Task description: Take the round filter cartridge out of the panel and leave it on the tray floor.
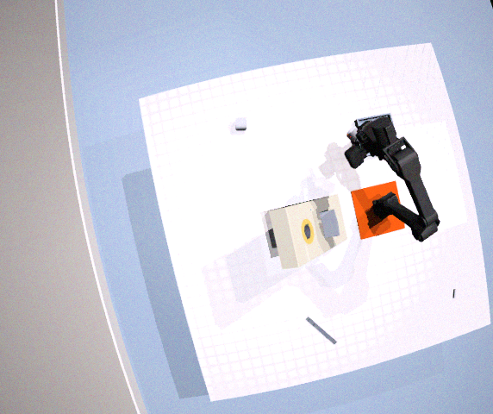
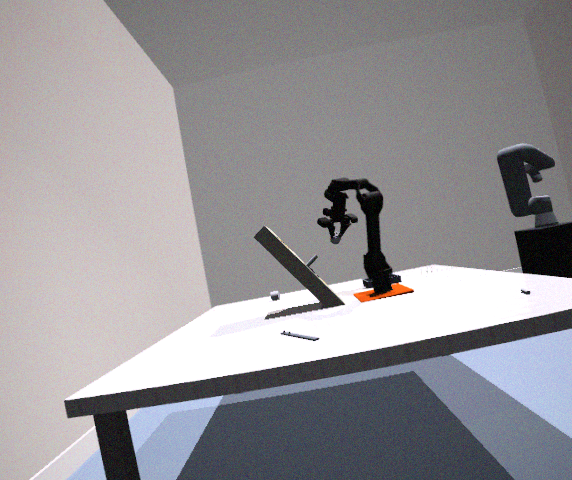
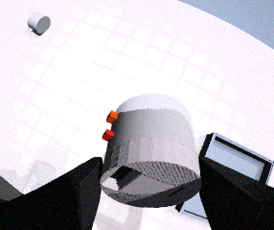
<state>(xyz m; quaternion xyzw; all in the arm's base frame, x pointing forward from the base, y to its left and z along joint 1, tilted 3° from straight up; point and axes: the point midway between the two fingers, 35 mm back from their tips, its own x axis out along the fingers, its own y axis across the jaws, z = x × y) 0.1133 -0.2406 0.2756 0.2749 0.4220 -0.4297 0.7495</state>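
Right now the tray is 25 cm below my gripper tip, 17 cm behind it and 4 cm to the right of it. Round my gripper tip: beige service panel (27 cm to the left, 18 cm ahead, 8 cm below); then round filter cartridge (right at my gripper tip).
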